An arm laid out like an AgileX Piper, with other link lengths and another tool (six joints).
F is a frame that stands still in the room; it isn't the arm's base.
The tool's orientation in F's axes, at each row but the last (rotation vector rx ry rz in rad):
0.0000, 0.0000, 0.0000
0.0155, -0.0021, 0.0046
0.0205, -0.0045, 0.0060
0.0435, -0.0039, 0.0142
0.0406, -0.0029, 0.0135
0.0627, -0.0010, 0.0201
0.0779, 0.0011, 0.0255
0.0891, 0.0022, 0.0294
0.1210, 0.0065, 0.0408
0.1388, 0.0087, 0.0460
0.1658, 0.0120, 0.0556
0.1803, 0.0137, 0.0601
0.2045, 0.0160, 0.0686
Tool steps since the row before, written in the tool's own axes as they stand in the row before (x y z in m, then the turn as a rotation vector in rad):
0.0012, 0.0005, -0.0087, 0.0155, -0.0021, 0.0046
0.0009, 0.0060, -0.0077, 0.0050, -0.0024, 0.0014
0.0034, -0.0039, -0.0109, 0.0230, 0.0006, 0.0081
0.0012, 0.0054, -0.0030, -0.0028, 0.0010, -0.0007
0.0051, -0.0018, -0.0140, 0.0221, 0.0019, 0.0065
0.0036, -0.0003, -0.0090, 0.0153, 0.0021, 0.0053
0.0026, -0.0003, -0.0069, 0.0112, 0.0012, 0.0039
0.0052, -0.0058, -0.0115, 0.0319, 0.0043, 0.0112
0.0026, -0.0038, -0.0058, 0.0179, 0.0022, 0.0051
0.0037, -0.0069, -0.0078, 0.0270, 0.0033, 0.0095
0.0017, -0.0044, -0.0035, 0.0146, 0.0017, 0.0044
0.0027, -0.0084, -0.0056, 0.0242, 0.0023, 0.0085
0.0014, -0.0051, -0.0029, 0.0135, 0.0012, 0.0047
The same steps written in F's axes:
0.0012, 0.0005, -0.0087, 0.0155, -0.0021, 0.0046
0.0009, 0.0061, -0.0076, 0.0050, -0.0024, 0.0014
0.0035, -0.0037, -0.0110, 0.0230, 0.0006, 0.0082
0.0011, 0.0055, -0.0028, -0.0028, 0.0010, -0.0007
0.0052, -0.0012, -0.0140, 0.0221, 0.0019, 0.0066
0.0036, 0.0003, -0.0090, 0.0153, 0.0021, 0.0054
0.0026, 0.0003, -0.0069, 0.0112, 0.0012, 0.0040
0.0053, -0.0046, -0.0120, 0.0318, 0.0042, 0.0115
0.0027, -0.0030, -0.0062, 0.0178, 0.0023, 0.0053
0.0039, -0.0056, -0.0087, 0.0269, 0.0032, 0.0097
0.0019, -0.0037, -0.0042, 0.0146, 0.0018, 0.0045
0.0031, -0.0071, -0.0070, 0.0242, 0.0022, 0.0086
0.0017, -0.0043, -0.0039, 0.0135, 0.0012, 0.0047

